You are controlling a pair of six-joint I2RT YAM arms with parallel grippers.
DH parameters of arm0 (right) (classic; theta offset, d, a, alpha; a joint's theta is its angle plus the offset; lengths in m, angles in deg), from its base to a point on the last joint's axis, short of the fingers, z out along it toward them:
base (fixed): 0 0 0 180
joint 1: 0 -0.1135 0.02 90
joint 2: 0 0 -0.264 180
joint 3: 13.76 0 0.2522 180
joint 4: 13.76 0 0.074 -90
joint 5: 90 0 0 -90
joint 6: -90 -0.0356 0 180
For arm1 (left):
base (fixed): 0 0 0 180
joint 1: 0 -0.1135 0.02 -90
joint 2: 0 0 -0.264 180
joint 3: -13.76 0 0.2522 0
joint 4: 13.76 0 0.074 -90
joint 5: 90 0 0 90
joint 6: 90 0.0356 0 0
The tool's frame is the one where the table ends.
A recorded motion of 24 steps. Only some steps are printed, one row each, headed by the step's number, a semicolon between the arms.
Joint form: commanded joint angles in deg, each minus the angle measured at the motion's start. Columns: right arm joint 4, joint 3, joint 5, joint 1, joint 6, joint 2; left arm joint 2, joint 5, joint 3, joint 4, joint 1, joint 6.
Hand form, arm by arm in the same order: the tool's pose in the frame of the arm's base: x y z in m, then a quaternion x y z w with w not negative. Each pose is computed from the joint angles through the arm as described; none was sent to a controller.
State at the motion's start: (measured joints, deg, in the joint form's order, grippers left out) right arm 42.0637 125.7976 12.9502 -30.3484 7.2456 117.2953; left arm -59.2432 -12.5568 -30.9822 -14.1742 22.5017 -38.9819
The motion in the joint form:
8: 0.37 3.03 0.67 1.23 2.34 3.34; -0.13 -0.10 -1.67 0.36 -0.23 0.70
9: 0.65 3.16 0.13 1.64 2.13 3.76; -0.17 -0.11 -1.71 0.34 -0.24 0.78
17: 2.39 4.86 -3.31 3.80 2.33 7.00; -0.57 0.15 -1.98 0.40 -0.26 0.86
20: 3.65 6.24 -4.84 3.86 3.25 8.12; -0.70 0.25 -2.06 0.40 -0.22 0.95
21: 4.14 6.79 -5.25 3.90 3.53 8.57; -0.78 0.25 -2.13 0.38 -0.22 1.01
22: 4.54 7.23 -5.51 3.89 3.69 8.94; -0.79 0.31 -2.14 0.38 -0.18 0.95
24: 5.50 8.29 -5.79 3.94 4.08 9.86; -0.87 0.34 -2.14 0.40 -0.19 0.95
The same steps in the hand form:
8: 0.4219 0.2254 0.3738 -0.23853 0.84648 -0.02454 0.47536; 0.2225 -0.0827 0.2598 -0.17627 0.76020 -0.23781 0.57834
9: 0.4247 0.2234 0.3707 -0.23740 0.84952 -0.02224 0.47061; 0.2227 -0.0827 0.2600 -0.17586 0.76018 -0.23738 0.57867
17: 0.4423 0.2143 0.3511 -0.24283 0.86321 -0.01037 0.44248; 0.2240 -0.0833 0.2600 -0.17410 0.76169 -0.23773 0.57706
20: 0.4445 0.2159 0.3476 -0.25684 0.86380 -0.00359 0.43343; 0.2243 -0.0837 0.2600 -0.17271 0.76231 -0.23790 0.57659
21: 0.4456 0.2163 0.3462 -0.26084 0.86430 -0.00211 0.43006; 0.2246 -0.0838 0.2601 -0.17231 0.76234 -0.23764 0.57677
22: 0.4462 0.2169 0.3450 -0.26363 0.86483 -0.00107 0.42727; 0.2246 -0.0840 0.2601 -0.17213 0.76240 -0.23851 0.57639
24: 0.4483 0.2177 0.3418 -0.26857 0.86656 -0.00154 0.42064; 0.2248 -0.0841 0.2598 -0.17204 0.76298 -0.23825 0.57577

